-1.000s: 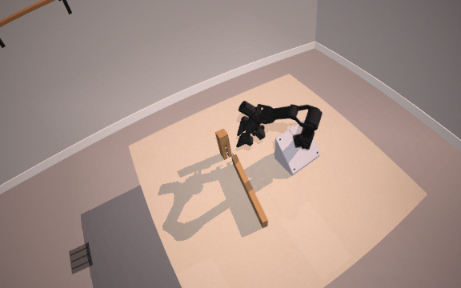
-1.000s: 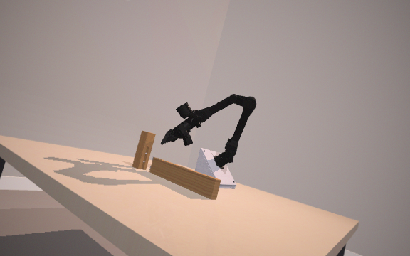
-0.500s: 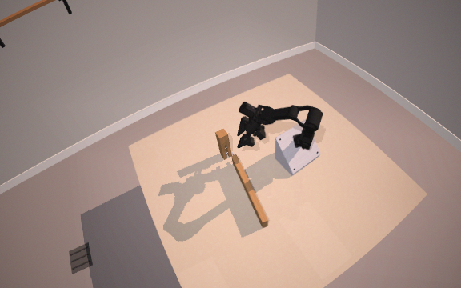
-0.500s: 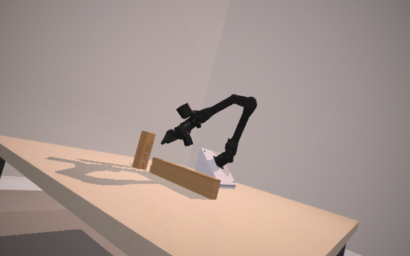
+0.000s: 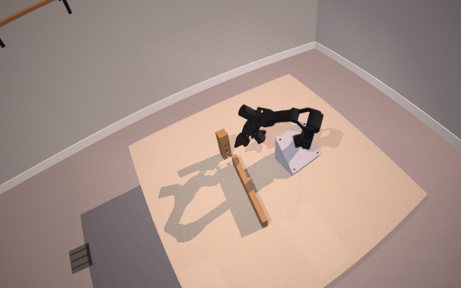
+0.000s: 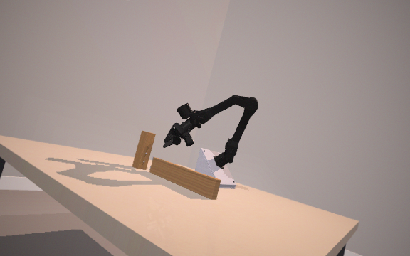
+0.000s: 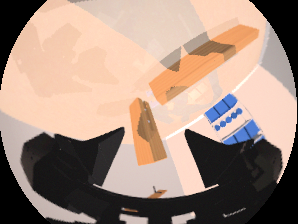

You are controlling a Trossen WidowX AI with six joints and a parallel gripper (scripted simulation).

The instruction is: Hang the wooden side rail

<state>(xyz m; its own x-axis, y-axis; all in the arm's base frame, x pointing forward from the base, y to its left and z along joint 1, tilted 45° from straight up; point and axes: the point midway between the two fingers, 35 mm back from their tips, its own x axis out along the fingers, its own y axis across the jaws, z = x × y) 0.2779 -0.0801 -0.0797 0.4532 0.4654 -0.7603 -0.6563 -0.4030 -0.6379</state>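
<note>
My gripper tip is now 6 cm short of the headboard post, 6 cm to the left of it and 5 cm above it.
</note>
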